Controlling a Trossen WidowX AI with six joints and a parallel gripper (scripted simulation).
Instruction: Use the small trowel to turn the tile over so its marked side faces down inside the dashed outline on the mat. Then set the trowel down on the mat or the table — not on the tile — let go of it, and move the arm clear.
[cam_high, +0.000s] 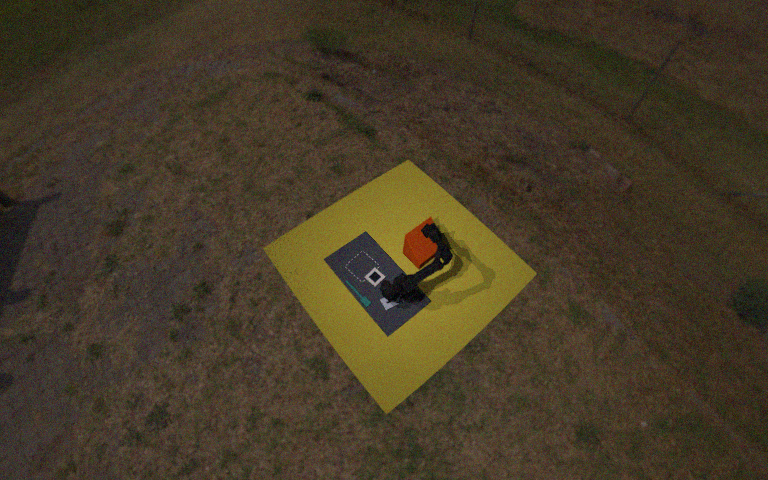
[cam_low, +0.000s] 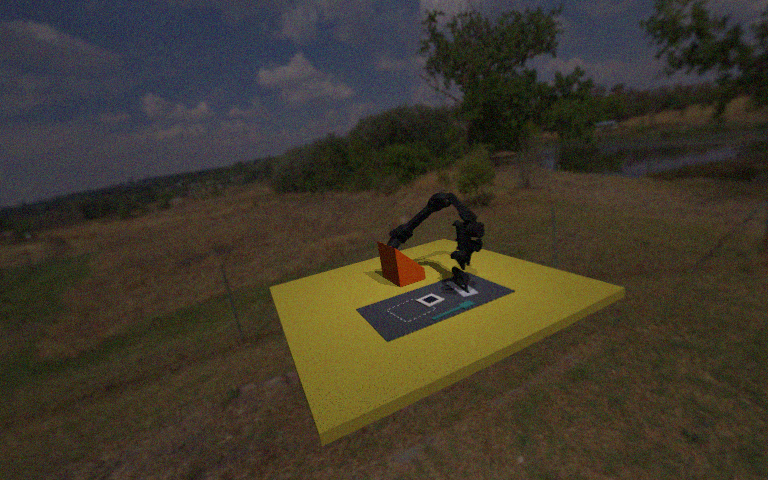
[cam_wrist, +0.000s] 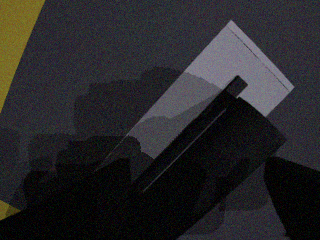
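Now: the trowel 10 mm behind my gripper tip, 20 mm to the right of it and 70 mm below it. Round my gripper tip: dark grey mat: 20 mm behind, 190 mm to the right, 120 mm below; then teal bar: 120 mm ahead, 180 mm to the right, 100 mm below; then tile: 30 mm behind, 200 mm to the right, 100 mm below.
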